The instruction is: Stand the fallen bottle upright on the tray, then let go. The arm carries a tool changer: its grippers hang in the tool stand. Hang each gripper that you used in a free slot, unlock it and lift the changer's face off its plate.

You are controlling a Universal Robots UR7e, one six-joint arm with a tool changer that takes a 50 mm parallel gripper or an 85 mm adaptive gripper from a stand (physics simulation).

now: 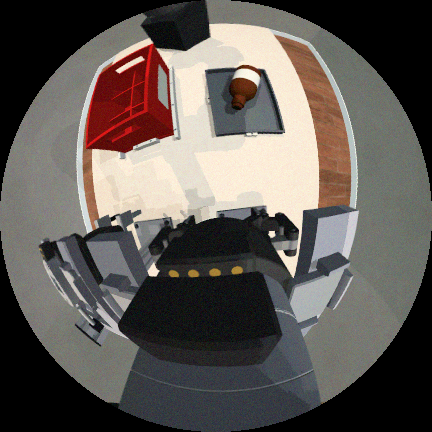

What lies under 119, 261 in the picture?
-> A tool stand.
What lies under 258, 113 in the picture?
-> A grey tray.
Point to a brown bottle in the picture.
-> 243, 85
